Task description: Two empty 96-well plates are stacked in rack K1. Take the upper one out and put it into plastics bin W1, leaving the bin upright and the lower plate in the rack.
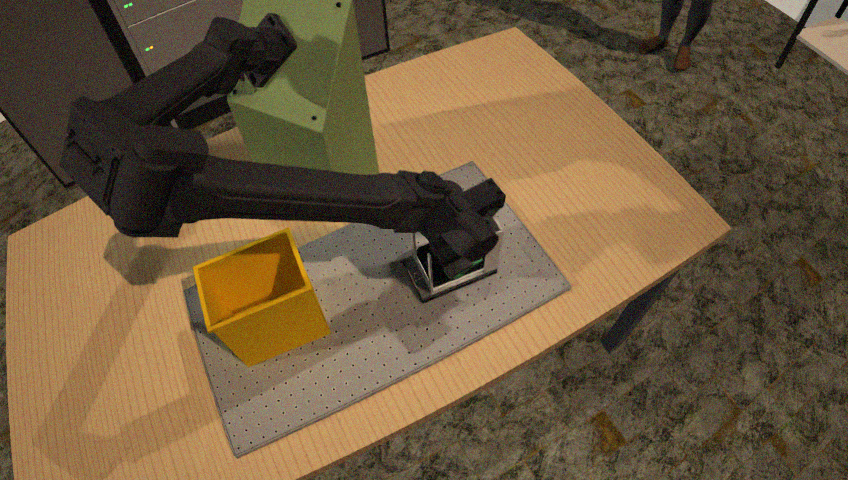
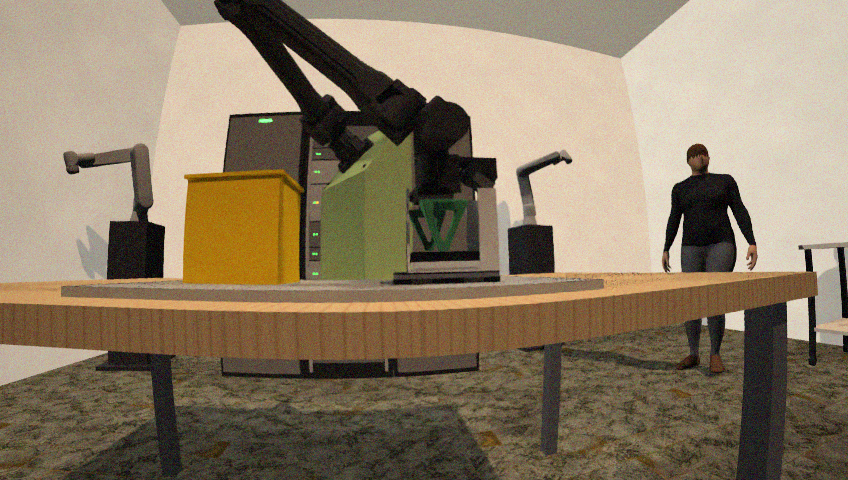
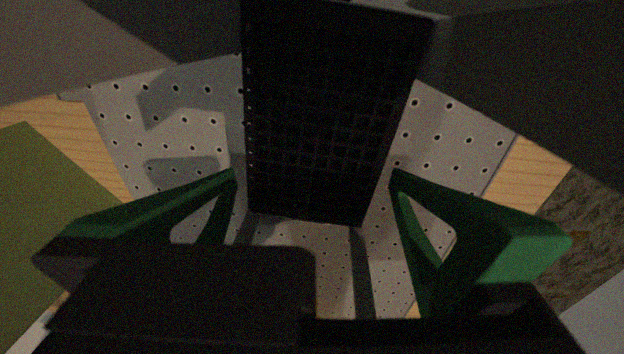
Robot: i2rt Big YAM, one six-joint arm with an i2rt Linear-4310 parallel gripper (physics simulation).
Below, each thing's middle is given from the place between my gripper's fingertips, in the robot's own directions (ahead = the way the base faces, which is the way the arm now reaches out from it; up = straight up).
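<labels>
I can see the yellow bin W1 (image 2: 243,227), which is 11 cm behind my hand, 32 cm to the right of it and 4 cm above it. The black 96-well plate (image 1: 439,276) is here too, and my hand is 2 cm to the right of it and 1 cm above it.
</labels>
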